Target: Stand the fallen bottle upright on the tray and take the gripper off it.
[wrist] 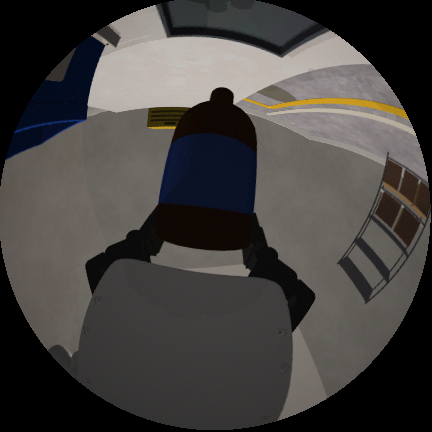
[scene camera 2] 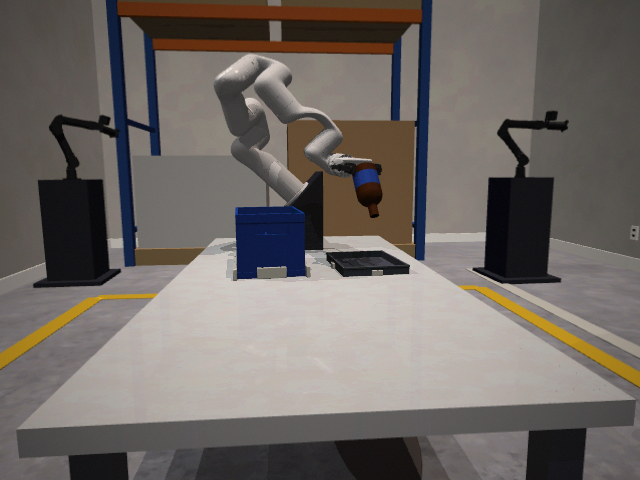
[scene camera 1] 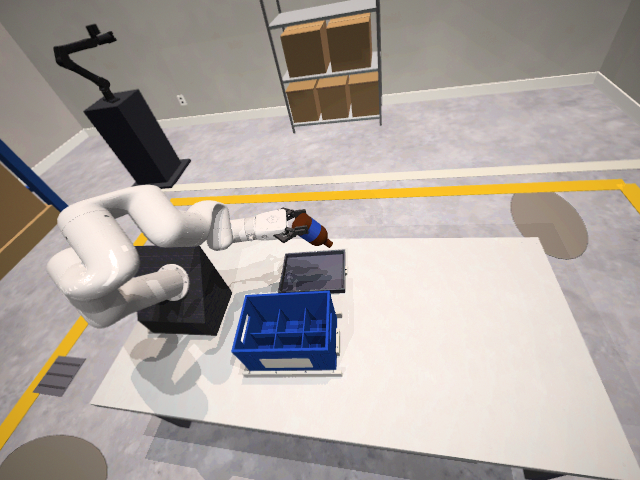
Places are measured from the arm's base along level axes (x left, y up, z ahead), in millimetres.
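Pixels of known places: gripper, fingertip midpoint: [wrist: 205, 218] [scene camera 2: 367, 169] [scene camera 1: 307, 221]; arm's base, origin of the base link: [scene camera 2: 297, 195] [scene camera 1: 173, 282].
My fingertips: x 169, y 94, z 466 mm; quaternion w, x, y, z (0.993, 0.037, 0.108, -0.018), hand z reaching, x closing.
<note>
Ahead of a thing's pixels: the offset from my fingertips to its top centre. Level surfaces: height alone.
The brown bottle {dx +2, dy +20, dz +15 mm} [scene camera 1: 313, 230] [scene camera 2: 367, 188] [wrist: 212, 170] with a blue label hangs in the air, tilted, its neck pointing down and its base up. My gripper [scene camera 1: 303, 222] [scene camera 2: 368, 168] [wrist: 205, 218] is shut on the bottle near its base end, one finger on each side. The gripper reaches out roughly level. The shallow black tray {dx +2, dy -267, dz -32 mm} [scene camera 1: 333, 279] [scene camera 2: 395, 270] [wrist: 240, 22] lies on the table, lower than the bottle and apart from it. In the wrist view the neck points up the picture toward the tray, and the bottle's body hides part of the fingertips.
A tall blue crate {dx -290, dy -117, dz -58 mm} [scene camera 1: 324, 360] [scene camera 2: 268, 242] [wrist: 50, 105] with six compartments stands on the white table {dy -293 mm} [scene camera 1: 439, 335] [scene camera 2: 320, 351], close beside the tray. The arm's black base block [scene camera 1: 180, 322] stands at the table's robot end. A shelf rack of boxes stands far back.
</note>
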